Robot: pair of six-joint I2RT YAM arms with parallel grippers.
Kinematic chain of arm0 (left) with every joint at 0, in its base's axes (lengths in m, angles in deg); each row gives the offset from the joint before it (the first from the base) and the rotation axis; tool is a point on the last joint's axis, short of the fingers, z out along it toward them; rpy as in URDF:
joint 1: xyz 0 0 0.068 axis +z
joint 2: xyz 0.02 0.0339 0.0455 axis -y
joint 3: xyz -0.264 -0.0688 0 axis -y
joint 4: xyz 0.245 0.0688 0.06 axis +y
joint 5: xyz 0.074 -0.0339 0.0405 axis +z
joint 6: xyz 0.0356 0 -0.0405 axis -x
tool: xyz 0 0 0 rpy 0 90 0
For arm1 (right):
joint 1: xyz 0 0 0.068 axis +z
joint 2: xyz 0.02 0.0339 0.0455 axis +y
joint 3: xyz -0.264 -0.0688 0 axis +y
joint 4: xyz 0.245 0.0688 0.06 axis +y
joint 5: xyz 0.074 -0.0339 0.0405 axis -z
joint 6: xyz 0.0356 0 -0.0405 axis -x
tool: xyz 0 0 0 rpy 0 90 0
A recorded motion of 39 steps. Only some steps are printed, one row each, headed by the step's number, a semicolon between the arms.
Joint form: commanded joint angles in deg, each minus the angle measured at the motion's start. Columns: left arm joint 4, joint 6, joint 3, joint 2, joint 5, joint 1; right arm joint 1, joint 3, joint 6, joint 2, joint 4, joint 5.
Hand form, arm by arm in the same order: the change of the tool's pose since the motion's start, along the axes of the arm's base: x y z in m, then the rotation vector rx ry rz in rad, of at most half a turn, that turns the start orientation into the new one. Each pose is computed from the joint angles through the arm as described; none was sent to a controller.
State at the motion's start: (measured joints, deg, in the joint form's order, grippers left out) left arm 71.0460 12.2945 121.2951 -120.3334 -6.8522 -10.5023; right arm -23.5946 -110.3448 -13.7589 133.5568 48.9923 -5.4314
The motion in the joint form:
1: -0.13 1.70 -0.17 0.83 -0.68 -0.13; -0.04 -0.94 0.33 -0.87 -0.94 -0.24
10: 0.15 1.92 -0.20 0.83 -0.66 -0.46; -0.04 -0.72 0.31 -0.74 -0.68 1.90
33: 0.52 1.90 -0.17 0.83 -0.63 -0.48; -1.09 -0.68 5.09 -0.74 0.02 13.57
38: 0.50 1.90 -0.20 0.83 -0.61 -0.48; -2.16 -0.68 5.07 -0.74 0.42 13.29
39: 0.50 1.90 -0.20 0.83 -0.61 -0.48; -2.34 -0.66 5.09 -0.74 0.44 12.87
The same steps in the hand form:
1: -0.0029 -0.0009 0.0053 -0.0228 -0.0060 0.0212; 0.0029 -0.0015 0.0124 -0.0175 -0.0453 0.0061
10: -0.0039 -0.0032 0.0049 -0.0227 0.0000 0.0192; 0.0016 -0.0023 0.0099 -0.0455 -0.0213 -0.0063
33: -0.0046 -0.0032 0.0049 -0.0209 0.0057 0.0188; -0.0064 -0.0165 0.0095 -0.2397 0.0831 -0.0096
38: -0.0045 -0.0032 0.0047 -0.0205 0.0058 0.0189; -0.0109 -0.0242 0.0093 -0.2318 0.0894 -0.0261
39: -0.0045 -0.0032 0.0047 -0.0205 0.0058 0.0189; -0.0115 -0.0253 0.0091 -0.2252 0.0873 -0.0265

